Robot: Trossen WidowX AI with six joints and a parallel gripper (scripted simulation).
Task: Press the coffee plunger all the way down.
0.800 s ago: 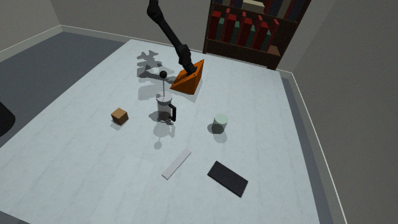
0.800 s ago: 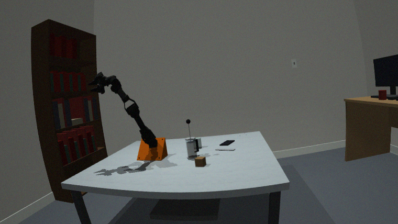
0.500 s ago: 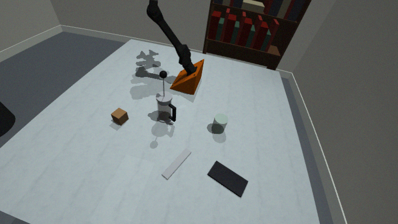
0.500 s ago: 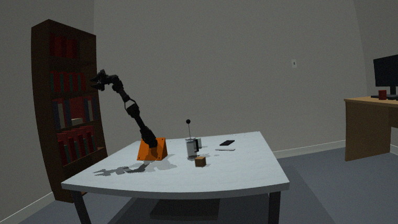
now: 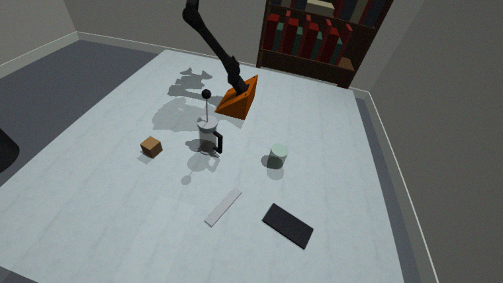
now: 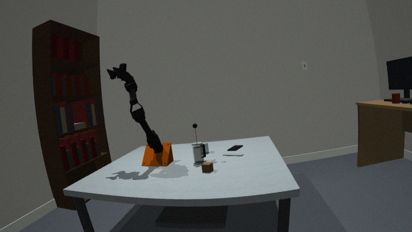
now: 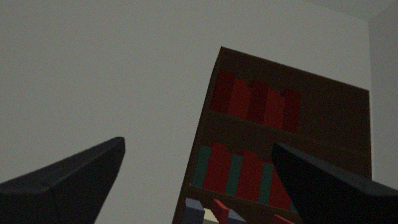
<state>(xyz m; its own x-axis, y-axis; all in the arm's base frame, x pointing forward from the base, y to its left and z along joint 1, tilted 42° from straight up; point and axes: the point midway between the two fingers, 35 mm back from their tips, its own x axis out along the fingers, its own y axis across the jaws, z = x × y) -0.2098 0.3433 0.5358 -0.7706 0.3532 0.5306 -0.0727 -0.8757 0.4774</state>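
The glass coffee press lies 600 mm below my gripper tip, 590 mm ahead of it and 40 mm to the left of it. From my gripper tip the other things lie so: black slab 830 mm ahead, 730 mm below, 360 mm to the left.
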